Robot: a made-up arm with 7 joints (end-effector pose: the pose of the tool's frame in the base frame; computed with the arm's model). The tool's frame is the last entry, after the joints.
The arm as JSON. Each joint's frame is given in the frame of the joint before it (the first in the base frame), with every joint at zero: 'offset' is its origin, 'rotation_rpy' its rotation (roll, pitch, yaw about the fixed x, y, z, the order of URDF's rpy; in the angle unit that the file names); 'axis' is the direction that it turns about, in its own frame. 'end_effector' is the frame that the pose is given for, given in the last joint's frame.
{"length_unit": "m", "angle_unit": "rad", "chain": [
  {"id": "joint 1", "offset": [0.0, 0.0, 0.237], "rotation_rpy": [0.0, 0.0, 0.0], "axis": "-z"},
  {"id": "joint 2", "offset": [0.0, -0.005, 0.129], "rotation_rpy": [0.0, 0.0, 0.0], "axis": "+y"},
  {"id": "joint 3", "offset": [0.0, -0.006, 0.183], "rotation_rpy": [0.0, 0.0, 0.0], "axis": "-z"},
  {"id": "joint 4", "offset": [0.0, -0.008, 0.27], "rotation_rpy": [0.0, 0.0, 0.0], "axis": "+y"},
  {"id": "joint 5", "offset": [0.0, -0.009, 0.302], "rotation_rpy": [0.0, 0.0, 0.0], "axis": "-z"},
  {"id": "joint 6", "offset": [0.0, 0.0, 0.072], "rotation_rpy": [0.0, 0.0, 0.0], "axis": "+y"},
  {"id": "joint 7", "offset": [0.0, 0.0, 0.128], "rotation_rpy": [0.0, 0.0, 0.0], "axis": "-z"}
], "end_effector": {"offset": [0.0, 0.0, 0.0], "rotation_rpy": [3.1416, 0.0, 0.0]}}
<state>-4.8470 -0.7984 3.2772 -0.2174 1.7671 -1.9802 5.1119</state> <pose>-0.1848 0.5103 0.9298 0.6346 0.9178 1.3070</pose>
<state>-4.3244 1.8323 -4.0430 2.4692 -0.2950 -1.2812 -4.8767</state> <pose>-0.3322 -0.1498 0.5612 -2.5977 -0.0014 -1.0856</pose>
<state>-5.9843 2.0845 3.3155 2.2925 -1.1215 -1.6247 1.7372</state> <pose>0.3945 0.0596 0.4900 -1.0223 -1.7056 2.1852</pose>
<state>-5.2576 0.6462 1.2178 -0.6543 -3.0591 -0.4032 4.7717</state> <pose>0.4200 -0.2582 1.1295 -0.9213 -2.4135 -0.1746</pose>
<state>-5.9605 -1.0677 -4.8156 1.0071 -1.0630 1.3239 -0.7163</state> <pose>-0.5734 -0.2031 0.7778 -1.8728 -1.3055 0.1386</pose>
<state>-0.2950 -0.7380 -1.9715 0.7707 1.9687 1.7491 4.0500</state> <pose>-0.5149 0.0881 0.9402 -1.6160 -2.0718 0.7668</pose>
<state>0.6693 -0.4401 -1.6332 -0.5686 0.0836 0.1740 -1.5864</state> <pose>-0.4330 0.0110 1.1825 0.7529 2.5137 0.3173</pose>
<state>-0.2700 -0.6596 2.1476 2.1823 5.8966 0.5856 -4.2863</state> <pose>-0.1306 -0.3626 0.3495 -1.0140 0.2808 2.6409</pose>
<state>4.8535 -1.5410 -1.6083 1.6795 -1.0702 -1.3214 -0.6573</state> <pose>-0.4644 -0.4034 0.4903 -0.4710 2.6064 0.4101</pose>
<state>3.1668 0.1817 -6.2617 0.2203 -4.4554 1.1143 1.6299</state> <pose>-0.2171 0.1460 1.2196 2.0089 -0.6204 0.2535</pose>
